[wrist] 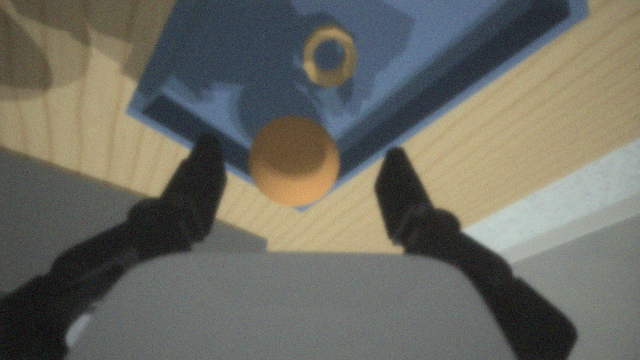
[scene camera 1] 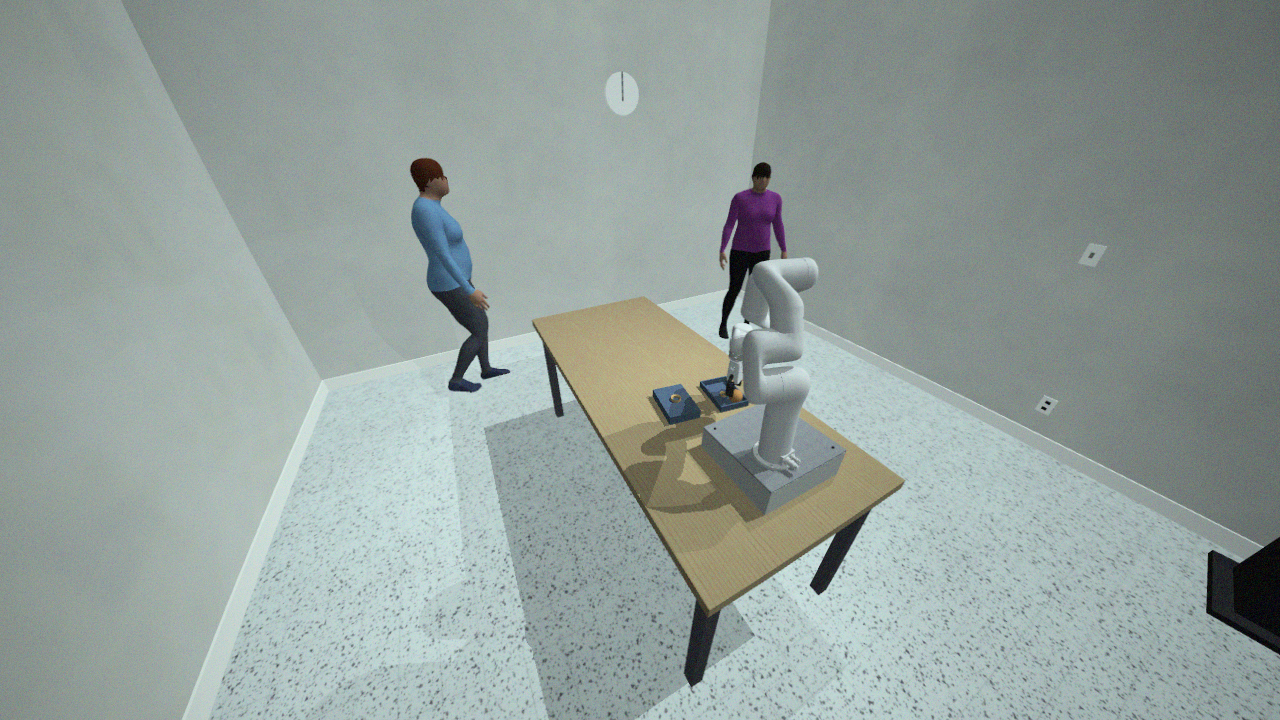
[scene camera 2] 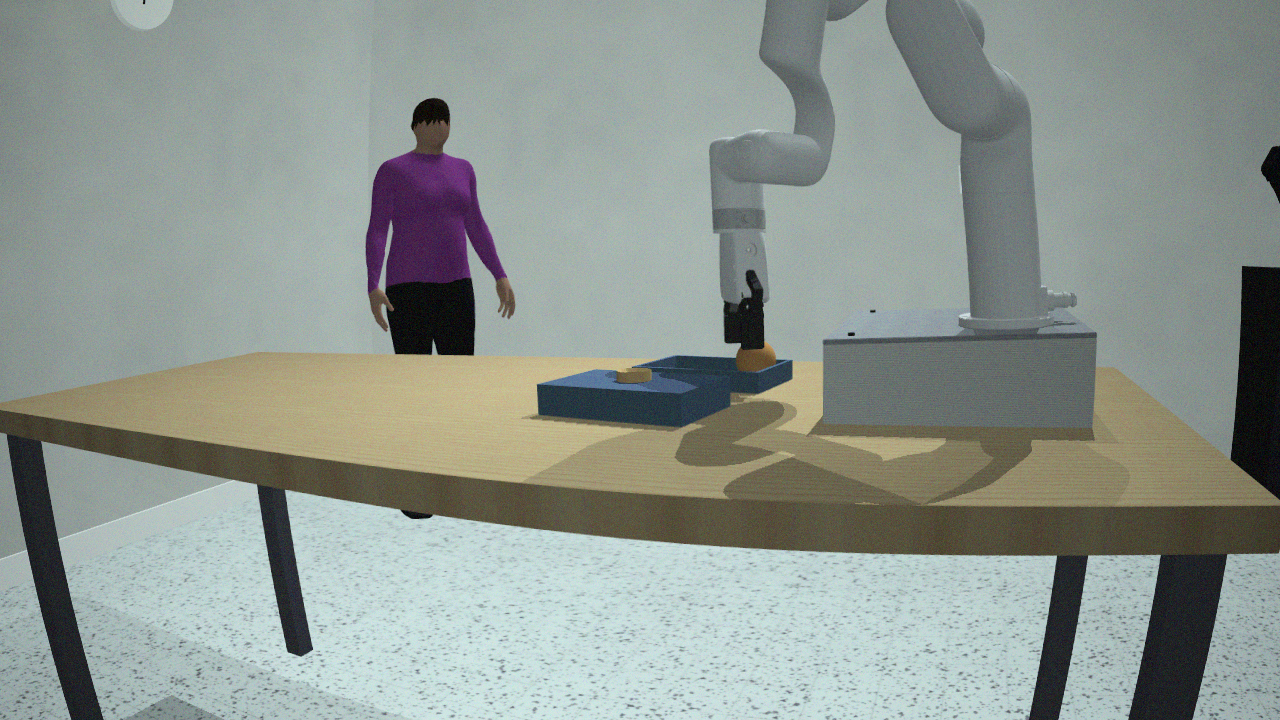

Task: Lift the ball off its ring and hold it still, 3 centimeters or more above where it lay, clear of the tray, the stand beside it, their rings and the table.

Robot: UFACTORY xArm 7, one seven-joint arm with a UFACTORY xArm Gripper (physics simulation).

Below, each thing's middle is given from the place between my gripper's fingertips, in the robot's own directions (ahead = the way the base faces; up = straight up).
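Orange ball [scene camera 2: 754, 360]: my hand 20 mm above it, 20 mm past it. Blue tray [scene camera 2: 757, 382]: 40 mm below my hand, 40 mm ahead of it, 10 mm to the left of it. Blue stand [scene camera 2: 631, 395]: 30 mm below my hand, 100 mm ahead of it, 220 mm to the left of it.
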